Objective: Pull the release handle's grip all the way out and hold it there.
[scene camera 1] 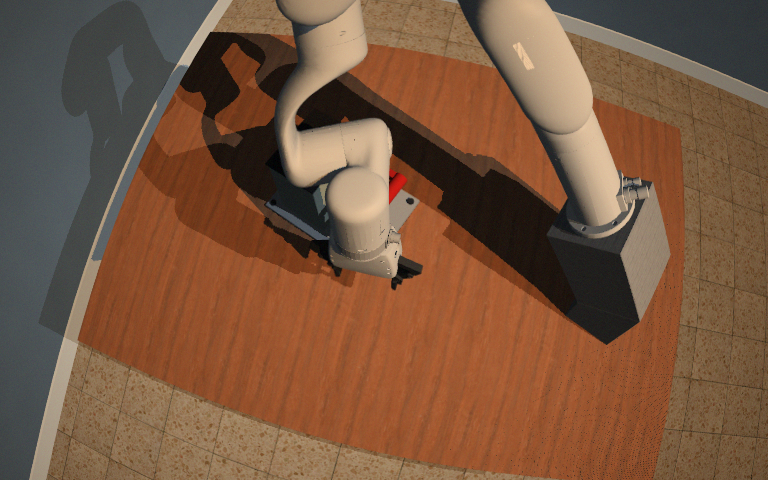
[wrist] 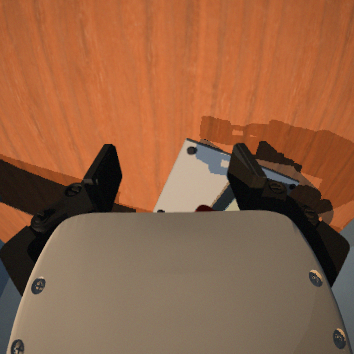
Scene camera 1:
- gripper: 367, 274
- grey base plate: 275, 204
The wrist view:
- grey base plate: 198, 176
